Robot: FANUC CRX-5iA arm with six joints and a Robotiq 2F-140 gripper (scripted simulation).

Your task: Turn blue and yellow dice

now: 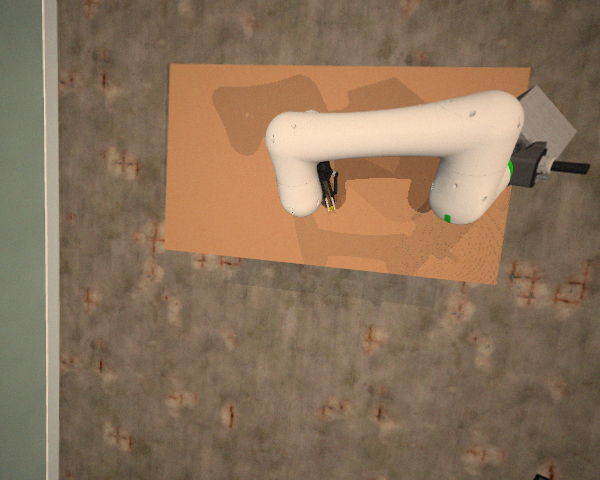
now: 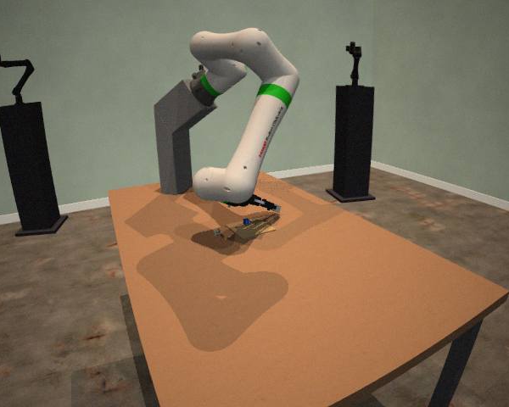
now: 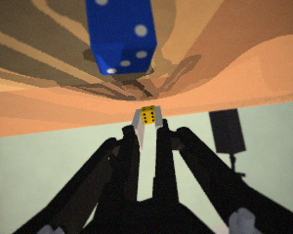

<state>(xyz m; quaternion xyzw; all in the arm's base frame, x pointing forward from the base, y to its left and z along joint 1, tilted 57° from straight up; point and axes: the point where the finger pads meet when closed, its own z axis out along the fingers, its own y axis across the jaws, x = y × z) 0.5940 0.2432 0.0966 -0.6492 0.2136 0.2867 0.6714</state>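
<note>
The blue die is 12 cm to the right of my hand, 7 cm ahead of it and 3 cm below it. Also, from my hand: yellow die: 2 cm to the left, 2 cm below, 1 cm behind; then white die: 24 cm to the right, 13 cm ahead, 3 cm below; then tan mat: 11 cm to the right, 10 cm ahead, 4 cm below.
</note>
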